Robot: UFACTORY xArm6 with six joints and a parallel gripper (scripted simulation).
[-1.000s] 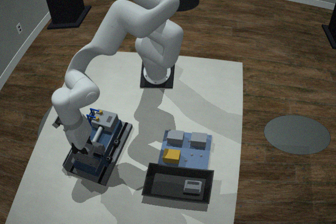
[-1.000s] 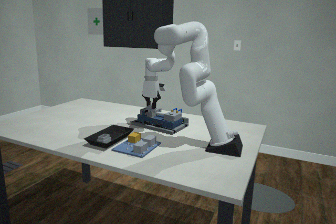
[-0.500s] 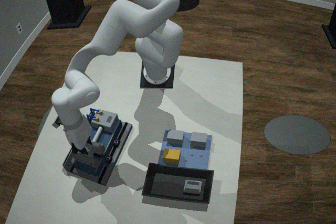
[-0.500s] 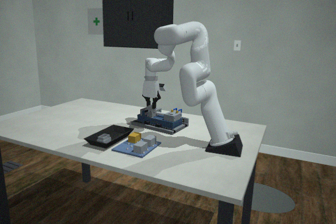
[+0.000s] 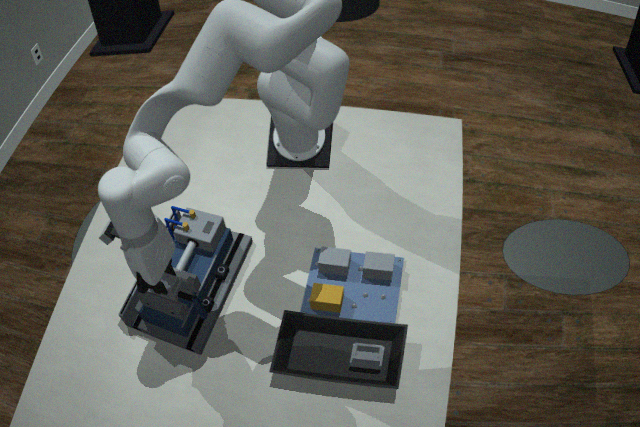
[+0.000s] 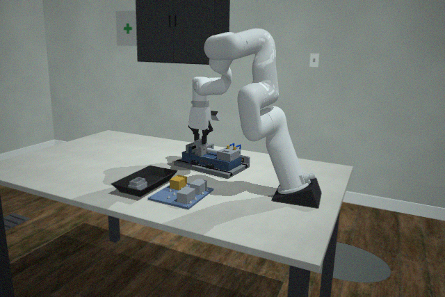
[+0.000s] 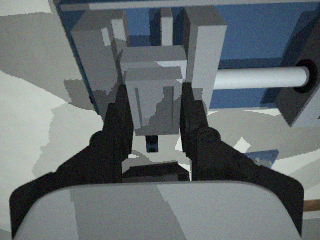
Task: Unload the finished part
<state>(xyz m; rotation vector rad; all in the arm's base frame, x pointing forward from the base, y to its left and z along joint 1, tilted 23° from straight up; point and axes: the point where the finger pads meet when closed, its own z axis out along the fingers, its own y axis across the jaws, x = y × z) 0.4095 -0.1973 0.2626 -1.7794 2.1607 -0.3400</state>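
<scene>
Now: the silver rod 8 cm behind my hand, 2 cm to the left of it and 4 cm below it. The rest, counted from my hand: grey actuator 16 cm behind, 3 cm to the left, 4 cm below; then blue fixture plate 9 cm behind, 36 cm to the left, 12 cm below; then yellow block 5 cm behind, 31 cm to the left, 10 cm below.
</scene>
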